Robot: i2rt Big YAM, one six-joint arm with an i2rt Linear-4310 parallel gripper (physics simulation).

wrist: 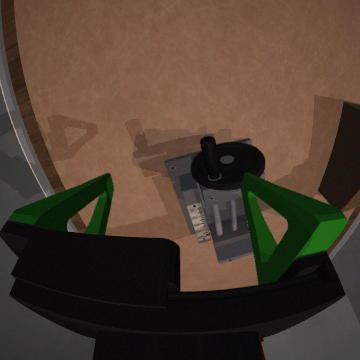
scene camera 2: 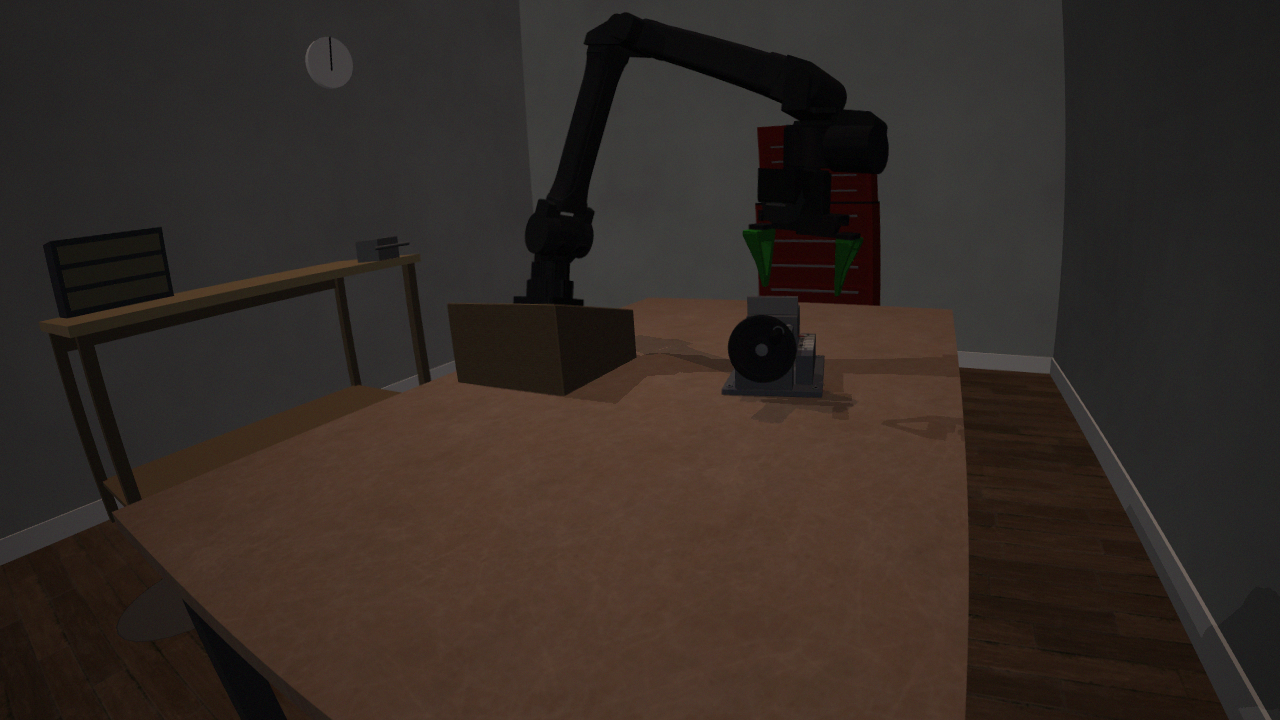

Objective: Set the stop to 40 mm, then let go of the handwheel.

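Where they show: gripper, fingertip midpoint: [wrist: 176, 179] [scene camera 2: 800, 290]; arm's base, origin of the base link: [scene camera 2: 549, 306].
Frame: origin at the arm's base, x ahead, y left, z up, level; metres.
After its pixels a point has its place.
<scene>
The black handwheel [scene camera 2: 761, 348] {z -0.034, x 0.419, y -0.109 m} [wrist: 245, 167] {z -0.012, x 0.403, y -0.108 m} is on the front end of the grey stop device, whose base plate [scene camera 2: 742, 391] {z -0.105, x 0.386, y -0.093 m} [wrist: 235, 253] {z 0.005, x 0.411, y 0.054 m} rests on the table. Its dark handle [wrist: 209, 152] {z -0.002, x 0.448, y -0.141 m} sticks up from the wheel's rim in the wrist view. A white scale [wrist: 199, 222] {z -0.057, x 0.462, y 0.026 m} with a small red mark near its lower end lies along the device's side; its numbers are too small to read. My gripper [scene camera 2: 802, 291] {z 0.056, x 0.484, y -0.157 m} [wrist: 176, 179] {z 0.056, x 0.484, y -0.157 m} is open and empty, with green fingers pointing down. It hangs above the device and is not touching the handwheel. The right finger hides part of the device in the wrist view.
A brown open box [scene camera 2: 510, 347] {z -0.039, x 0.019, y -0.152 m} [wrist: 340, 155] {z -0.081, x 0.126, y -0.044 m} stands on the table [scene camera 2: 572, 537] {z -0.112, x 0.342, y -0.510 m} [wrist: 165, 65] {z -0.112, x 0.474, y -0.228 m}, beside the device. A red drawer cabinet [scene camera 2: 819, 259] stands behind the table. A wooden side bench [scene camera 2: 241, 284] stands at the left by the wall.
</scene>
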